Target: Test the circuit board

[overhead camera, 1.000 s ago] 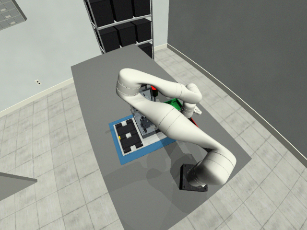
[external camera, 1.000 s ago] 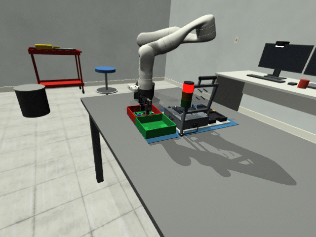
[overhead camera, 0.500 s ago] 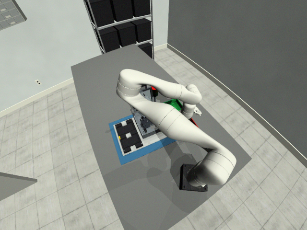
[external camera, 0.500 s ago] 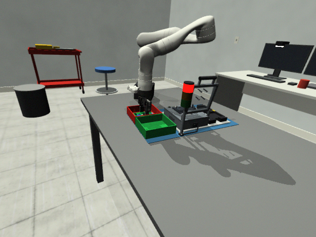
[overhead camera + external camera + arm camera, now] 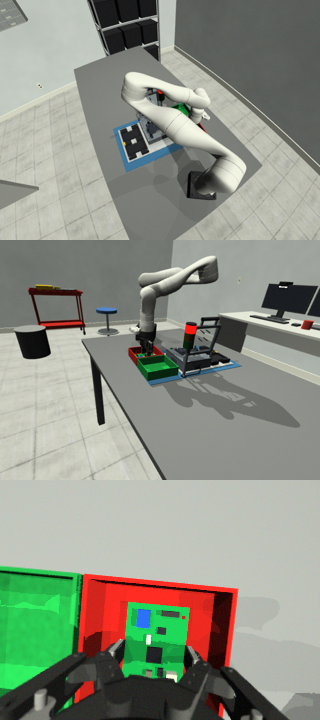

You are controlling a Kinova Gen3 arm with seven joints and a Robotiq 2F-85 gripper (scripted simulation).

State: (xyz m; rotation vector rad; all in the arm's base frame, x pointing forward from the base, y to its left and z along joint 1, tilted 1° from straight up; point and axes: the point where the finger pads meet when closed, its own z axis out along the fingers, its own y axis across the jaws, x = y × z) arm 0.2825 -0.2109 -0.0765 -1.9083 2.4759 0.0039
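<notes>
Now: hand 1 cm above the red bin. Round my hand: green circuit board 1 cm below; tester bed 17 cm to the left, 16 cm ahead, 5 cm above; green bin 15 cm ahead, 4 cm to the right, 1 cm below.
</notes>
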